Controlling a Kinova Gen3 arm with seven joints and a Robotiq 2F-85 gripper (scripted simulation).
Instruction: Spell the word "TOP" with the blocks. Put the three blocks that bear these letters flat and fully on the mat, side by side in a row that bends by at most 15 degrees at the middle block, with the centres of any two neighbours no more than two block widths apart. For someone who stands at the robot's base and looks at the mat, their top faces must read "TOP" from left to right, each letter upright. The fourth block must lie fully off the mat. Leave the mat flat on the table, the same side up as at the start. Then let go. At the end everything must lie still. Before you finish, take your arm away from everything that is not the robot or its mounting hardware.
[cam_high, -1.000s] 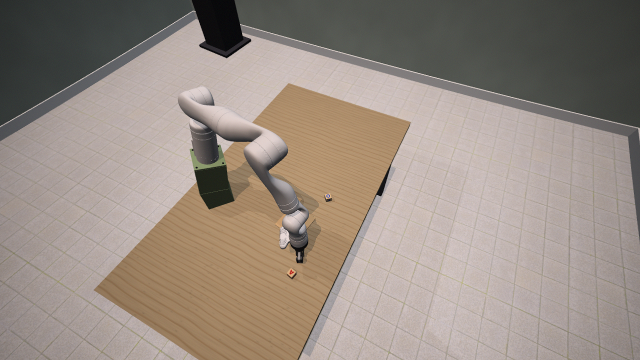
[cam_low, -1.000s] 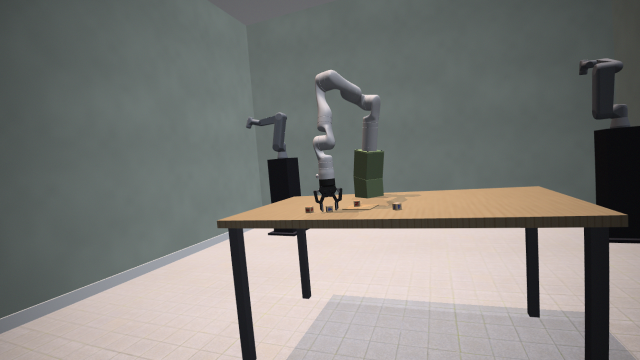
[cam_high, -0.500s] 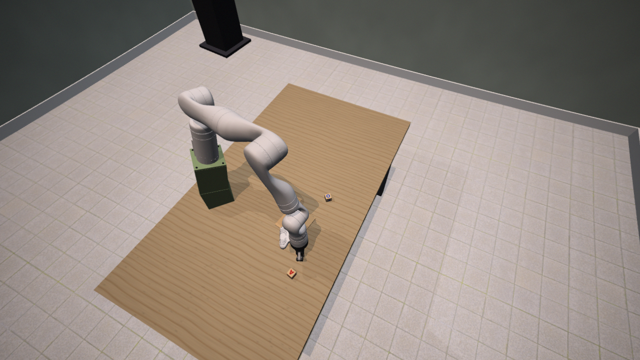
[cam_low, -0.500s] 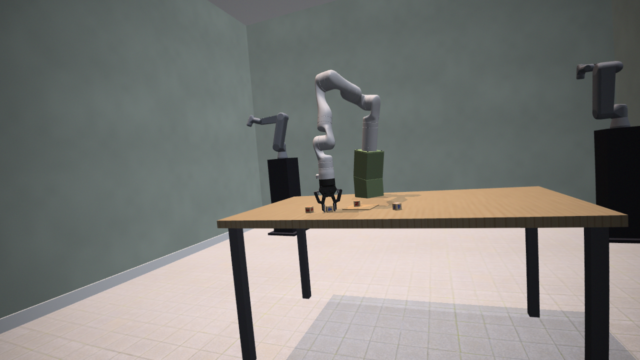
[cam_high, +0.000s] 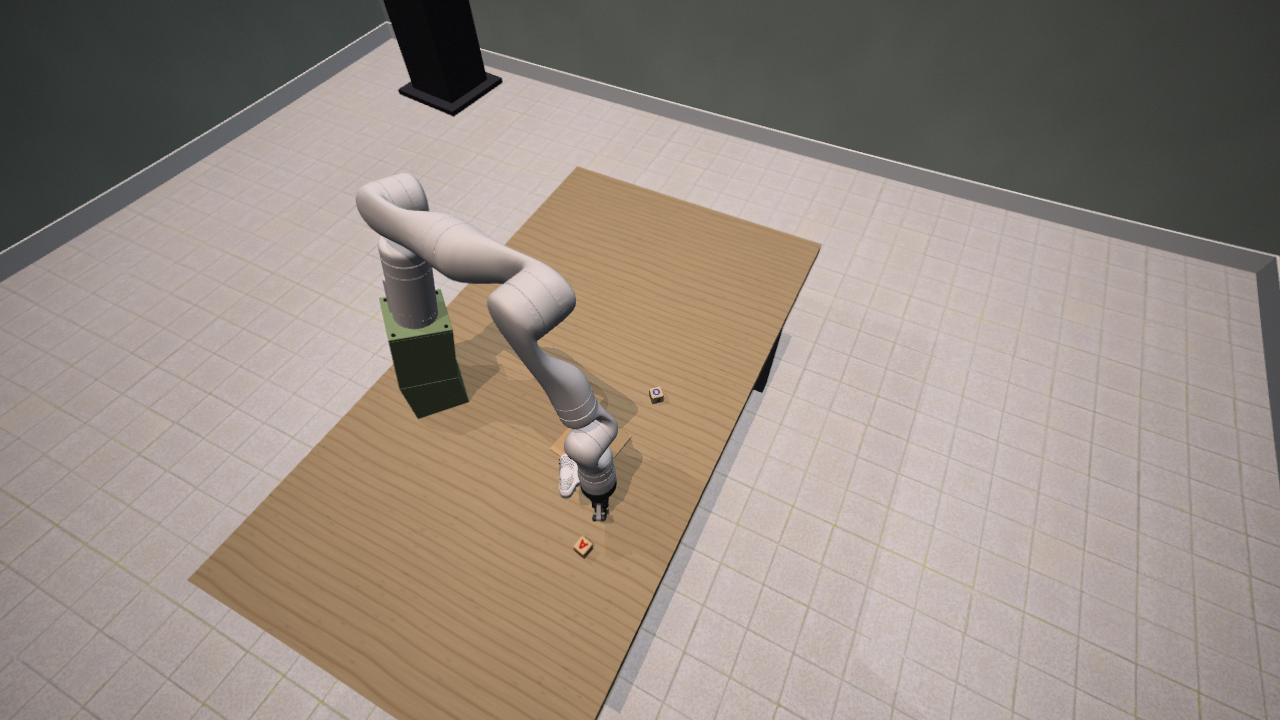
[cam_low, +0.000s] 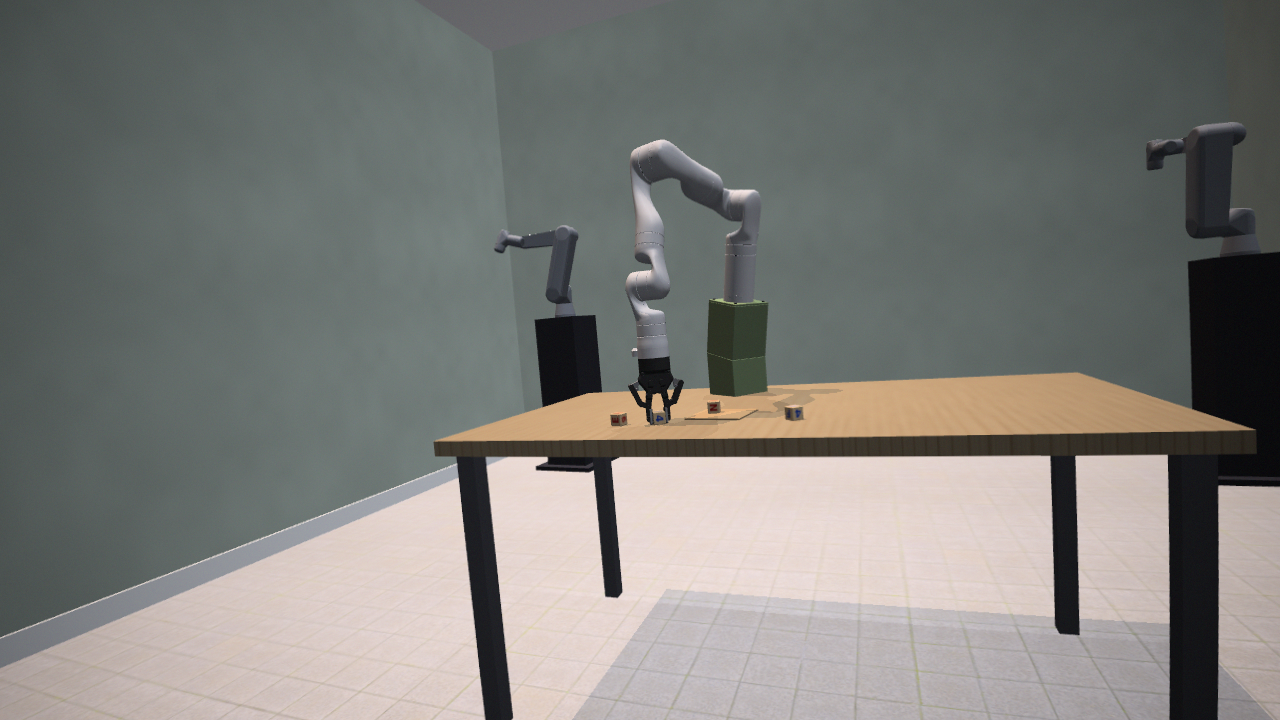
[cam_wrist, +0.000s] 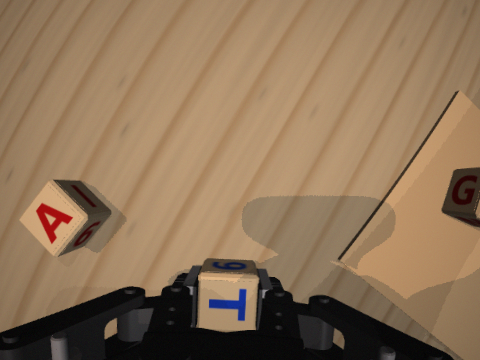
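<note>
Now: the tan mat 120 mm to the left of my hand, 120 mm behind it and 20 mm below it.
</note>
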